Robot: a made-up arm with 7 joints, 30 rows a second.
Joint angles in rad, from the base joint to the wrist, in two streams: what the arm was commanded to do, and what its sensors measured. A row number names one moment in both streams.
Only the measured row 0 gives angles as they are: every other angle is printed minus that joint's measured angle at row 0.
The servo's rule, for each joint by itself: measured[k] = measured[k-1] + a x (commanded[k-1-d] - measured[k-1]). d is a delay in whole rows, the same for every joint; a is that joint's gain. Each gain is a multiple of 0.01, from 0.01 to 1. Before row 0 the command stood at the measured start. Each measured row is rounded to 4 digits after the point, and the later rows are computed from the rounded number. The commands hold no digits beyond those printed.
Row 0, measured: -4.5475, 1.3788, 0.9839, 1.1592, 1.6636, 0.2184, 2.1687
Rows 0 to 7, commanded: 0.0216, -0.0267, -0.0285, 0.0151, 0.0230, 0.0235, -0.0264; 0.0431, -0.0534, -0.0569, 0.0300, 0.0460, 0.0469, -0.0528; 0.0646, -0.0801, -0.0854, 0.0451, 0.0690, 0.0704, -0.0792; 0.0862, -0.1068, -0.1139, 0.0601, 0.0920, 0.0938, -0.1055; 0.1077, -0.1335, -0.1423, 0.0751, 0.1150, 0.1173, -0.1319; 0.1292, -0.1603, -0.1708, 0.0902, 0.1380, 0.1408, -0.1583; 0.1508, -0.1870, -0.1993, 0.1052, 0.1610, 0.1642, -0.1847; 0.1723, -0.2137, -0.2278, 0.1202, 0.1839, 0.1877, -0.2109
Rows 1 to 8, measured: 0.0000, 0.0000, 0.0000, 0.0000, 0.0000, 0.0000, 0.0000; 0.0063, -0.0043, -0.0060, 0.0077, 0.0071, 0.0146, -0.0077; 0.0170, -0.0122, -0.0167, 0.0191, 0.0192, 0.0346, -0.0208; 0.0308, -0.0231, -0.0311, 0.0324, 0.0346, 0.0568, -0.0377; 0.0469, -0.0365, -0.0485, 0.0465, 0.0524, 0.0797, -0.0574; 0.0645, -0.0520, -0.0682, 0.0611, 0.0718, 0.1030, -0.0790; 0.0833, -0.0693, -0.0897, 0.0759, 0.0923, 0.1264, -0.1020; 0.1029, -0.0881, -0.1127, 0.0908, 0.1136, 0.1498, -0.1260
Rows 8 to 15, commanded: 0.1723, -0.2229, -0.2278, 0.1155, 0.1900, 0.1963, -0.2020; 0.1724, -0.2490, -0.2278, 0.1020, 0.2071, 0.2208, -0.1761; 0.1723, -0.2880, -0.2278, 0.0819, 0.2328, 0.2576, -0.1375; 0.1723, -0.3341, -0.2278, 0.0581, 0.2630, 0.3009, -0.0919; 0.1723, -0.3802, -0.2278, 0.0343, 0.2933, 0.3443, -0.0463; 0.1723, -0.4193, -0.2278, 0.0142, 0.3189, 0.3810, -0.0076; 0.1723, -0.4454, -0.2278, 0.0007, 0.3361, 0.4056, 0.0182; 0.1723, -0.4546, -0.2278, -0.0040, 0.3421, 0.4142, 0.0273
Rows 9 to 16, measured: 0.1230, -0.1082, -0.1369, 0.1058, 0.1354, 0.1733, -0.1506; 0.1373, -0.1266, -0.1560, 0.1107, 0.1523, 0.1876, -0.1655; 0.1475, -0.1462, -0.1711, 0.1063, 0.1693, 0.2082, -0.1686; 0.1547, -0.1689, -0.1830, 0.0939, 0.1890, 0.2388, -0.1596; 0.1598, -0.1953, -0.1924, 0.0756, 0.2119, 0.2773, -0.1400; 0.1634, -0.2249, -0.1998, 0.0545, 0.2371, 0.3188, -0.1128; 0.1660, -0.2560, -0.2057, 0.0339, 0.2625, 0.3574, -0.0823; 0.1678, -0.2863, -0.2103, 0.0170, 0.2853, 0.3873, -0.0532
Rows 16 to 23, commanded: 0.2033, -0.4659, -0.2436, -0.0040, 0.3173, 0.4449, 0.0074; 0.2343, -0.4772, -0.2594, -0.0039, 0.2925, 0.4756, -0.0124; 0.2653, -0.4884, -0.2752, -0.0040, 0.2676, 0.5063, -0.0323; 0.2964, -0.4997, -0.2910, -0.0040, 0.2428, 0.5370, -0.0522; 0.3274, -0.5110, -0.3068, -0.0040, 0.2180, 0.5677, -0.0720; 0.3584, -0.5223, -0.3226, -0.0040, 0.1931, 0.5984, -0.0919; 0.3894, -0.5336, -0.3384, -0.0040, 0.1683, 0.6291, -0.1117; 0.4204, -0.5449, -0.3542, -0.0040, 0.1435, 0.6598, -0.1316
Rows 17 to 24, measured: 0.1691, -0.3132, -0.2140, 0.0063, 0.3029, 0.4040, -0.0299; 0.1790, -0.3376, -0.2202, 0.0010, 0.3074, 0.4294, -0.0191; 0.1950, -0.3599, -0.2284, -0.0015, 0.3028, 0.4580, -0.0172; 0.2154, -0.3805, -0.2382, -0.0028, 0.2919, 0.4879, -0.0216; 0.2389, -0.3996, -0.2493, -0.0034, 0.2767, 0.5183, -0.0305; 0.2646, -0.4174, -0.2614, -0.0037, 0.2585, 0.5489, -0.0425; 0.2918, -0.4342, -0.2743, -0.0039, 0.2382, 0.5796, -0.0568; 0.3201, -0.4501, -0.2878, -0.0040, 0.2165, 0.6103, -0.0727
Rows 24 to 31, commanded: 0.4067, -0.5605, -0.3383, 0.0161, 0.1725, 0.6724, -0.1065; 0.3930, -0.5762, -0.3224, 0.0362, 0.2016, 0.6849, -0.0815; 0.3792, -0.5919, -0.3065, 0.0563, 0.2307, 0.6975, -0.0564; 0.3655, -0.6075, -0.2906, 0.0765, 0.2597, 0.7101, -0.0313; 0.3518, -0.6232, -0.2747, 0.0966, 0.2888, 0.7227, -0.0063; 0.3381, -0.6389, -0.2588, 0.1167, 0.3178, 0.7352, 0.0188; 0.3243, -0.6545, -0.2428, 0.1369, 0.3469, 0.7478, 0.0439; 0.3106, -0.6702, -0.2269, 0.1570, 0.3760, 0.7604, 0.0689
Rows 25 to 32, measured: 0.3492, -0.4653, -0.3017, -0.0040, 0.1939, 0.6410, -0.0898; 0.3659, -0.4805, -0.3094, 0.0063, 0.1873, 0.6605, -0.0946; 0.3738, -0.4958, -0.3121, 0.0215, 0.1917, 0.6756, -0.0908; 0.3754, -0.5112, -0.3109, 0.0392, 0.2038, 0.6892, -0.0808; 0.3725, -0.5266, -0.3066, 0.0582, 0.2211, 0.7022, -0.0664; 0.3665, -0.5421, -0.2999, 0.0778, 0.2421, 0.7149, -0.0490; 0.3583, -0.5576, -0.2913, 0.0976, 0.2656, 0.7275, -0.0293; 0.3484, -0.5731, -0.2811, 0.1176, 0.2908, 0.7401, -0.0081
